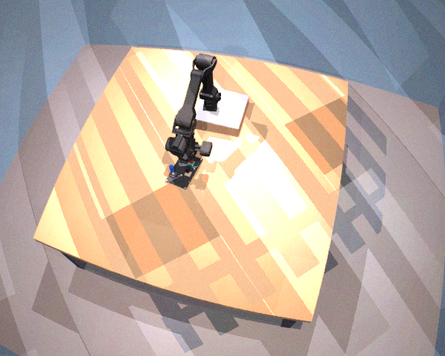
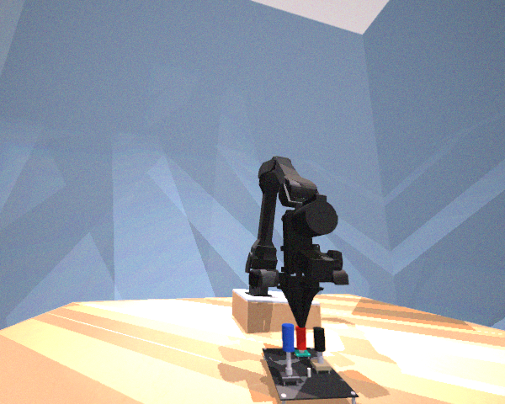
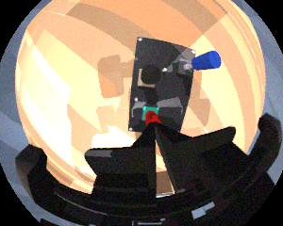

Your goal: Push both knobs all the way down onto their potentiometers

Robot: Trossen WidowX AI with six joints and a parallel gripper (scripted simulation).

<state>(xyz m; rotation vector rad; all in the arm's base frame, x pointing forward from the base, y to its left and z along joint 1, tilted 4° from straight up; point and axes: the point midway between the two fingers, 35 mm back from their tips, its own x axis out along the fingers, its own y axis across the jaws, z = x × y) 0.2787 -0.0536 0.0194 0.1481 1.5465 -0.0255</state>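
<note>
Right now the red knob is 10 mm below my gripper tip. Round my gripper tip: blue knob: 70 mm to the right, 60 mm ahead, 10 mm above.
</note>
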